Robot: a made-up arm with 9 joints.
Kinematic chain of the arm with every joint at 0, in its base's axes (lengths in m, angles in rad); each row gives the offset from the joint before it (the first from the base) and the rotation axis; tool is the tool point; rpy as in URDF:
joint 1: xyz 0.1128 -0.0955 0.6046 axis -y
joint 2: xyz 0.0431 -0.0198 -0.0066 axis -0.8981 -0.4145 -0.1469
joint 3: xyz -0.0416 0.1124 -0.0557 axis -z
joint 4: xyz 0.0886 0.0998 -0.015 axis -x
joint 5: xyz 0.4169 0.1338 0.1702 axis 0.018 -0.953 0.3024
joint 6: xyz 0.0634 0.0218 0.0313 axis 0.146 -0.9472 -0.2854
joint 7: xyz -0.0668 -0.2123 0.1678 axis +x
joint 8: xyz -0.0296 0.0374 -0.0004 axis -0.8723 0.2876 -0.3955
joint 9: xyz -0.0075 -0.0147 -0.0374 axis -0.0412 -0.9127 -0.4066
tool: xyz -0.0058 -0.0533 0.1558 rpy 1.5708 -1.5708 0
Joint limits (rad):
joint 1: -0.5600..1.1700
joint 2: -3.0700..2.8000
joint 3: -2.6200..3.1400
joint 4: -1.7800..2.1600
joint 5: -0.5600..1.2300
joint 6: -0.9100..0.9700
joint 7: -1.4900..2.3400
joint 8: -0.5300..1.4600
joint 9: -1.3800..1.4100
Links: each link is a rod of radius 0.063 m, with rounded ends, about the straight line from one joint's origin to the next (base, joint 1, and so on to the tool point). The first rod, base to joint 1, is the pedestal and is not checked.
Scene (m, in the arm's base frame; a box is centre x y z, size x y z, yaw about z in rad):
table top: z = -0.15
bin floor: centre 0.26 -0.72 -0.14 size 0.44 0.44 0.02 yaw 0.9
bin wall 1: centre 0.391 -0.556 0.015 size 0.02 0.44 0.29 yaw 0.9
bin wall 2: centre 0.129 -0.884 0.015 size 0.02 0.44 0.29 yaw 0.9
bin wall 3: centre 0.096 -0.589 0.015 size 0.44 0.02 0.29 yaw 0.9
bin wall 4: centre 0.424 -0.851 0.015 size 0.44 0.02 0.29 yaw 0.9
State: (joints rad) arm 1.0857 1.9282 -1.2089 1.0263 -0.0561 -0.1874 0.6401 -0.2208 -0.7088
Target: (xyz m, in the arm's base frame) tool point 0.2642 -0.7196 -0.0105
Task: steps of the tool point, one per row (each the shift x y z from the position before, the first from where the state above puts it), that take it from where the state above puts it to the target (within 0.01 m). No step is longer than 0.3 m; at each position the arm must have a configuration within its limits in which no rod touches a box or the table.
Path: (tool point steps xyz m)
1: -0.0570 -0.2700 -0.1014
2: -0.1503 -0.2494 -0.0326
3: -0.2144 -0.1791 0.0505
4: -0.2291 -0.0717 0.1221
5: -0.0503 0.0392 -0.1626
6: -0.0621 0.0659 -0.1266
7: -0.0005 -0.0193 -0.1665
8: 0.0005 0.0193 -0.1603

